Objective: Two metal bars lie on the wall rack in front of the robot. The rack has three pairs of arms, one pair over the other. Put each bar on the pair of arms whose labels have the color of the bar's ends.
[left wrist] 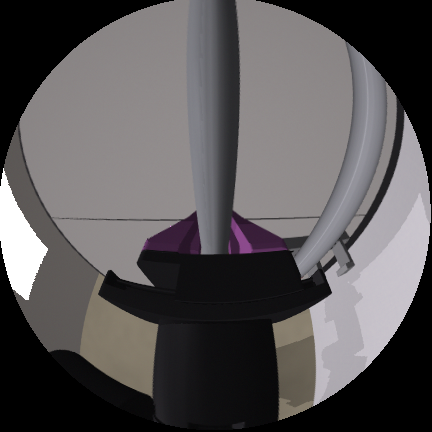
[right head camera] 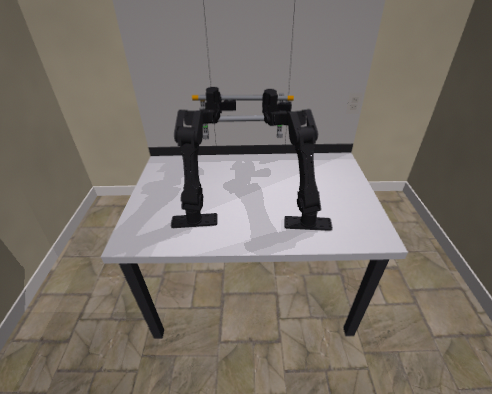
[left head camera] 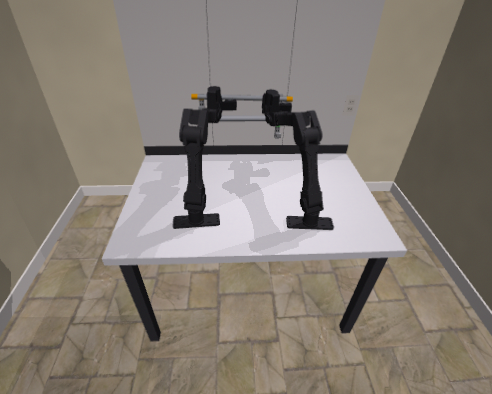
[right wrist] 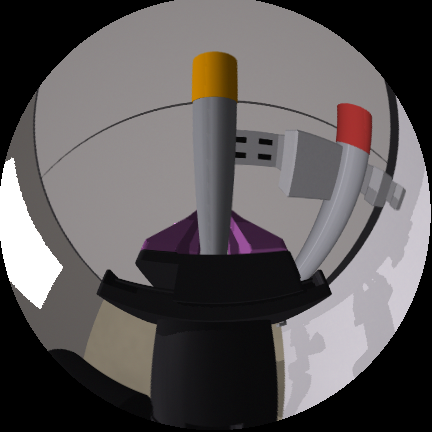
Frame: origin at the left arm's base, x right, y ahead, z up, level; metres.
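Seen in the pictures: left gripper, fingertip midpoint: point(left wrist: 214, 212); right gripper, fingertip midpoint: point(right wrist: 213, 212); left arm's base, origin of the base link: point(right head camera: 194, 221) point(left head camera: 196, 221); right arm's base, origin of the base link: point(right head camera: 307, 223) point(left head camera: 309, 223).
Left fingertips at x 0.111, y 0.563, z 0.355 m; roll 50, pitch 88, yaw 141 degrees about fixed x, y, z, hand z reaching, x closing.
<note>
Offsets run from my left fingertips to a thing's middle. Level surfaces: height alone.
The orange-ended bar {dx +0.147, dy -0.040, dz -0.004 m} point(left head camera: 245, 98) point(right head camera: 241, 97) point(left wrist: 213, 100) point(right wrist: 215, 125) is level in the head views. My left gripper point(left wrist: 214, 212) and my right gripper point(right wrist: 213, 212) are both shut on it. In the right wrist view its orange end stands apart from the block of a rack arm point(right wrist: 312, 167) and covers part of the arm's back plate. The red-ended bar {dx +0.144, dy -0.047, dz -0.113 m} point(left head camera: 243, 118) point(right head camera: 243, 118) point(left wrist: 367, 90) point(right wrist: 342, 190) lies lower, roughly parallel, crossing in front of that block. Green labels show on the lowest rack arms point(left head camera: 277, 132) point(right head camera: 279, 132). In the head views my arms hide the red ends; I cannot tell which pair bears that bar.
Another rack arm point(right wrist: 382, 186) shows beyond the red end in the right wrist view. The white table {dz -0.355 m} point(left head camera: 350, 220) point(right head camera: 350, 220) carries both arm bases. The grey wall point(left head camera: 250, 45) point(right head camera: 250, 45) stands behind the rack, with thin dark lines running down it.
</note>
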